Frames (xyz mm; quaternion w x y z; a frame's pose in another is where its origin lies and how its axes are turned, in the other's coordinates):
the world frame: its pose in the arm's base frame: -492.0 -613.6 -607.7 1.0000 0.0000 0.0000 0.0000
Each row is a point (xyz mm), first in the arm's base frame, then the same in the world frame.
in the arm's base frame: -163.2 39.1 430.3
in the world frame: 328.8 652.7 1038.0
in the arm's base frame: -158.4 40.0 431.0
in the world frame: 333.6 653.6 1038.7
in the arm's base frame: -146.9 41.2 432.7
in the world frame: 345.1 654.8 1040.4
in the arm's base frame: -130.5 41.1 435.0
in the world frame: 361.5 654.7 1042.7
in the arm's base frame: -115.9 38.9 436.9
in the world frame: 376.1 652.5 1044.6
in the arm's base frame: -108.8 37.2 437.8
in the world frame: 383.2 650.8 1045.5
